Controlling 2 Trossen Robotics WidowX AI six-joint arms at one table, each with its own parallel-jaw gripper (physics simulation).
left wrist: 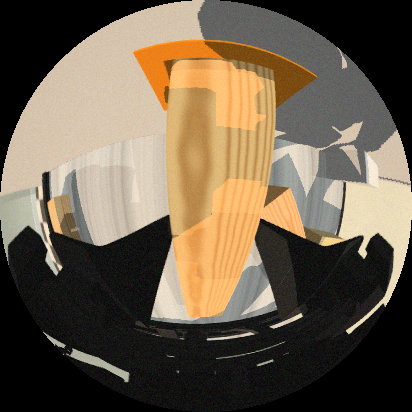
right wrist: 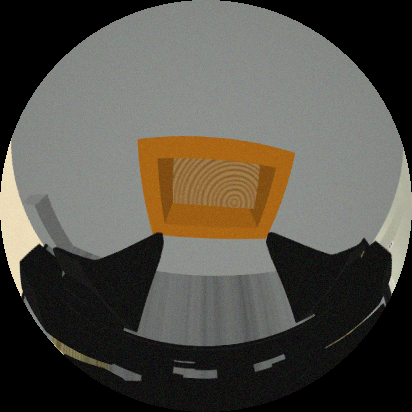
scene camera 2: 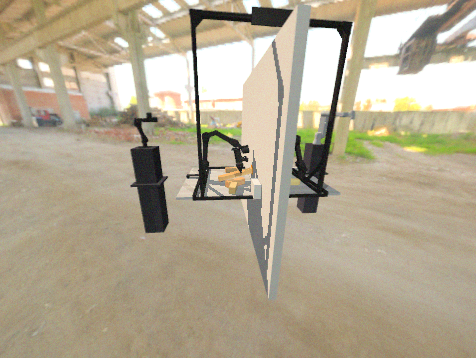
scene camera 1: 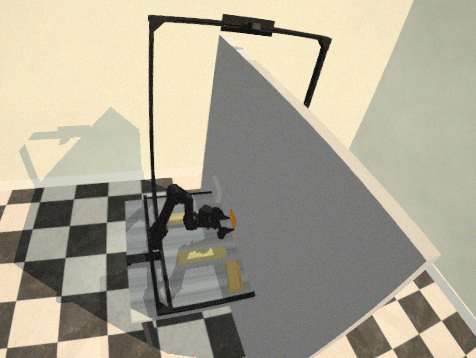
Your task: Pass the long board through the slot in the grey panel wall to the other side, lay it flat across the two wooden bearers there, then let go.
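Frame: origin at the left arm's base, x left, y back, z up, level; centimetres.
Seen in the pictures: left gripper, between the fingertips: (left wrist: 214, 221) (scene camera 2: 241, 172); right gripper, between the fingertips: (right wrist: 216, 238) (scene camera 1: 231, 223); left arm's base, origin of its link: (left wrist: 194, 334); right arm's base, origin of its link: (scene camera 2: 301, 176) (scene camera 1: 155, 244).
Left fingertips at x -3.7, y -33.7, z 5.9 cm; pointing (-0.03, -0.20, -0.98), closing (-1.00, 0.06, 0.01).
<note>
Offsets run from my left fingertips to a thing's top centre. "*": to the spot under its first point.
My left gripper (scene camera 2: 240, 171) (left wrist: 214, 221) is shut on the long board (scene camera 2: 229, 176) (left wrist: 220, 150), which slopes up towards the panel wall (scene camera 1: 300, 200) (scene camera 2: 260, 115) (left wrist: 100, 90) (right wrist: 200, 75). The board's far end {* dz +2.8, dx -0.6, dy -13.5 cm} (right wrist: 215, 182) is inside the orange-rimmed slot (scene camera 1: 233, 218) (left wrist: 150, 60) (right wrist: 151, 190), near the top of the opening in the right wrist view. My right gripper (scene camera 1: 231, 224) (right wrist: 216, 238) is open and empty, facing the slot from the other side. Two pale wooden pieces, apparently the bearers, lie on that side: one {dz -3.5, dx -12.0, dy -35.8 cm} (scene camera 1: 176, 219) behind the arm, one {* dz -3.6, dx +16.2, dy -42.9 cm} (scene camera 1: 187, 258) nearer the camera.
A brown wooden block {dz -4.0, dx +29.0, dy -21.9 cm} (scene camera 1: 234, 276) lies near the wall's foot on the right arm's side. On the left arm's side, loose wooden blocks {dz -2.9, dx -22.7, dy +8.4 cm} (scene camera 2: 233, 189) {dz -2.9, dx -11.2, dy +5.9 cm} (left wrist: 287, 210) {dz -3.5, dx +28.5, dy +5.2 cm} (left wrist: 60, 210) lie beside the board. A grey bar {* dz -1.5, dx -23.3, dy -15.9 cm} (right wrist: 50, 220) stands out from the wall. A black frame (scene camera 1: 152, 115) surrounds the table.
</note>
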